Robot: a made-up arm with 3 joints. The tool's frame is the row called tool.
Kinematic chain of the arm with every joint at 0, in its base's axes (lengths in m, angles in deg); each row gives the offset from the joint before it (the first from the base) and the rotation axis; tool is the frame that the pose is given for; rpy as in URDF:
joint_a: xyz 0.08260 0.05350 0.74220 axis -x
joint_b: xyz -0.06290 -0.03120 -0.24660 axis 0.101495 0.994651 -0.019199
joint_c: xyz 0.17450 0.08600 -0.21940 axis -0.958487 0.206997 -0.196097
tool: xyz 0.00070 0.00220 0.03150 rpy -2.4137 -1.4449 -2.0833
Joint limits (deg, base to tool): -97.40..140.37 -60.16..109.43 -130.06..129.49
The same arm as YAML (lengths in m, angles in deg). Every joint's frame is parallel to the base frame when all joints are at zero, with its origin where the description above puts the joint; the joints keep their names.
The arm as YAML. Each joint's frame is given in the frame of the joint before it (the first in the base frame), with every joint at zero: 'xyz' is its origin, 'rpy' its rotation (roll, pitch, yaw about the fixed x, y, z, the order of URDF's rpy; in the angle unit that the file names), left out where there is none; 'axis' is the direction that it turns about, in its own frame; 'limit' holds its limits. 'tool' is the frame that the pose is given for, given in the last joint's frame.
units:
  length: m
  angle: deg
joints:
  - name: joint_a
    type: revolute
    origin:
      xyz: [0.0826, 0.0535, 0.7422]
    axis: [-1.0, 0.0, 0.0]
    limit:
      lower: -97.4
      upper: 140.37
  - name: joint_b
    type: revolute
    origin:
      xyz: [-0.0629, -0.0312, -0.2466]
    axis: [0.101495, 0.994651, -0.019199]
    limit:
      lower: -60.16
      upper: 109.43
  - name: joint_c
    type: revolute
    origin:
      xyz: [0.1745, 0.086, -0.2194]
    axis: [-0.958487, 0.206997, -0.196097]
    limit:
      lower: -130.06
      upper: 129.49
tool:
  origin:
    xyz: [0.0007, 0.0022, 0.0315]
    rpy: [-2.41, -1.44, -2.08]

